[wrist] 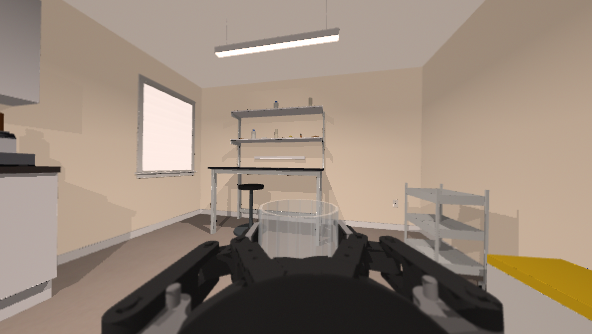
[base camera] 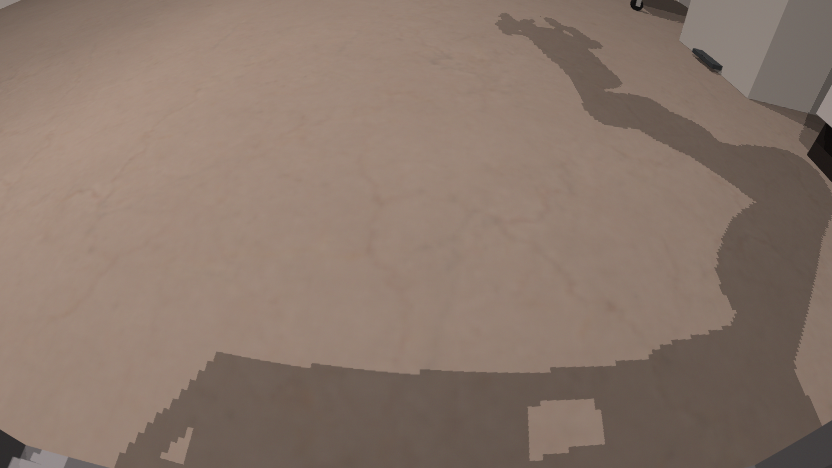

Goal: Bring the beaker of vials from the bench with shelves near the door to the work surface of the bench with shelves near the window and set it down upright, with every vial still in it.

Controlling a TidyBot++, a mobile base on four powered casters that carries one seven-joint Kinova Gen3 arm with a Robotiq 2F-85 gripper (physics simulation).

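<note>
The clear beaker [wrist: 298, 230] is upright between the fingers of my gripper [wrist: 298, 231] in the wrist view. My gripper is shut on it. Faint vertical outlines show through its glass, but I cannot make out or count the vials inside. Beyond it, at the far wall right of the window [wrist: 167, 129], stands the bench with shelves [wrist: 265, 170], with a black work surface and two shelves holding small bottles. The beaker is well short of that bench. The bench near the door does not show in the wrist view.
A black stool [wrist: 251, 187] stands at the far bench's front. A grey cart [wrist: 487, 227] is to its right, and a white unit with a yellow top [wrist: 545, 275] is nearer at right. A white cabinet [wrist: 27, 230] is at left. A white block [base camera: 733, 40] stands at upper right in the base view.
</note>
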